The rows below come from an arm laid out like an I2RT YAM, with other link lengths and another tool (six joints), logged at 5 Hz.
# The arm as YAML. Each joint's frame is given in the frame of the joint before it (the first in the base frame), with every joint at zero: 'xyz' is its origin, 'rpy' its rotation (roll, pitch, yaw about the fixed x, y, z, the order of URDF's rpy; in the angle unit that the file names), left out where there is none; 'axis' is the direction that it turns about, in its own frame. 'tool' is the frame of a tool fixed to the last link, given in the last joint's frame.
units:
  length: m
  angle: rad
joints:
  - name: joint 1
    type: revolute
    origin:
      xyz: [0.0, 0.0, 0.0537]
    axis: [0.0, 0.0, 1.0]
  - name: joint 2
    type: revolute
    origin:
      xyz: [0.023, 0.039, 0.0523]
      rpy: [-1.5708, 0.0, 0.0]
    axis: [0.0, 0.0, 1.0]
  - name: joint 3
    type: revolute
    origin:
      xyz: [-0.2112, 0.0, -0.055]
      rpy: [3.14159, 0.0, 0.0]
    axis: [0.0, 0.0, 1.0]
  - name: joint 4
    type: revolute
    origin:
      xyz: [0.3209, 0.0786, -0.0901]
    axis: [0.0, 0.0, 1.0]
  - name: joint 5
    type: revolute
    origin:
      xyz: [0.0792, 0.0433, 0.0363]
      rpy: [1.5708, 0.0, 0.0]
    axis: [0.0, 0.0, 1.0]
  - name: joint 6
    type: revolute
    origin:
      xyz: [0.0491, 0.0, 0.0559]
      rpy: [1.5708, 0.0, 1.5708]
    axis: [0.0, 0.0, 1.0]
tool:
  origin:
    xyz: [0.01, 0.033, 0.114]
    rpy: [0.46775, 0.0, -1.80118]
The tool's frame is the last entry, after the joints.
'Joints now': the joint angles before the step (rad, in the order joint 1, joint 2, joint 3, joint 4, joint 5, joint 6). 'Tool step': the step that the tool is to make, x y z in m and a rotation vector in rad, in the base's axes. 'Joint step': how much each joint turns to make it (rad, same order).
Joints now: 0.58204, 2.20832, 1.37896, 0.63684, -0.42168, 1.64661
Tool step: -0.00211, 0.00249, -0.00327, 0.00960, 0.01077, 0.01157
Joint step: 0.00255, 0.01498, 0.00626, 0.01047, -0.01151, 0.01315
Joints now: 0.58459, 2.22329, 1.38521, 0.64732, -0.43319, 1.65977
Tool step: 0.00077, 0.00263, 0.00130, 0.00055, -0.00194, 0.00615
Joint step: 0.00197, 0.00785, 0.01526, -0.00613, -0.00399, -0.00154
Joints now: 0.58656, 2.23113, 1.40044, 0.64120, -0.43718, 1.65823
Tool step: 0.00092, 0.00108, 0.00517, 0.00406, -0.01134, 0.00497
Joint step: -0.00032, -0.00358, 0.00634, -0.00003, -0.00467, -0.00422
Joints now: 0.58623, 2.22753, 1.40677, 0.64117, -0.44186, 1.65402
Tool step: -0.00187, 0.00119, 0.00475, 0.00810, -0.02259, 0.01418
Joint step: 0.00072, -0.00470, -0.00384, 0.01862, -0.01229, -0.00882
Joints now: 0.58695, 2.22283, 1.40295, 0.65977, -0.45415, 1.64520
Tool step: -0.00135, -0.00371, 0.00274, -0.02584, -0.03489, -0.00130
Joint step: -0.00193, -0.02849, -0.02218, -0.01110, 0.00598, -0.04488
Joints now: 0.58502, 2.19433, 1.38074, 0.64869, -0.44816, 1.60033
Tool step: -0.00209, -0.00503, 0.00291, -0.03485, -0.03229, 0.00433
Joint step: -0.00419, -0.03614, -0.02386, -0.02742, -0.00035, -0.05286
